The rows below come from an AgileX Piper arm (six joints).
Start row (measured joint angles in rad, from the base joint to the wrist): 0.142, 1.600, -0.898, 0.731, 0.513, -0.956
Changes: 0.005, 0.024, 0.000, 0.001, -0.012, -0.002; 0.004, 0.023, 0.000, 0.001, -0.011, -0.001; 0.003, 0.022, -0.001, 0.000, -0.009, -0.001; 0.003, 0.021, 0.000, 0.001, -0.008, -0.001; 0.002, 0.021, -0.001, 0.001, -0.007, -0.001; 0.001, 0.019, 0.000, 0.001, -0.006, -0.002; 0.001, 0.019, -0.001, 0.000, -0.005, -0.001; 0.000, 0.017, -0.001, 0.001, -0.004, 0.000; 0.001, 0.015, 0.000, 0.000, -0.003, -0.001; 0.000, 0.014, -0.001, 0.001, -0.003, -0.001; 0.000, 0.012, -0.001, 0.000, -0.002, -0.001; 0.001, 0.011, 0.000, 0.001, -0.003, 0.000; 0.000, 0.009, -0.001, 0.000, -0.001, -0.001; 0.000, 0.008, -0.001, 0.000, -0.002, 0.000; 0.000, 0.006, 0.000, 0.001, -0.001, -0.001; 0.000, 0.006, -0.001, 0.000, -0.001, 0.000
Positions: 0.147, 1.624, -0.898, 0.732, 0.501, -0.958; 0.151, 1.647, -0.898, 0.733, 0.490, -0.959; 0.154, 1.669, -0.899, 0.733, 0.481, -0.960; 0.157, 1.690, -0.899, 0.734, 0.473, -0.961; 0.159, 1.711, -0.900, 0.735, 0.466, -0.962; 0.160, 1.730, -0.900, 0.736, 0.460, -0.964; 0.161, 1.749, -0.901, 0.736, 0.455, -0.965; 0.161, 1.766, -0.902, 0.737, 0.451, -0.965; 0.162, 1.781, -0.902, 0.737, 0.448, -0.966; 0.162, 1.795, -0.903, 0.738, 0.445, -0.967; 0.162, 1.807, -0.904, 0.738, 0.443, -0.968; 0.163, 1.818, -0.904, 0.739, 0.440, -0.968; 0.163, 1.827, -0.905, 0.739, 0.439, -0.969; 0.163, 1.835, -0.906, 0.739, 0.437, -0.969; 0.163, 1.841, -0.906, 0.740, 0.436, -0.970; 0.163, 1.847, -0.907, 0.740, 0.435, -0.970
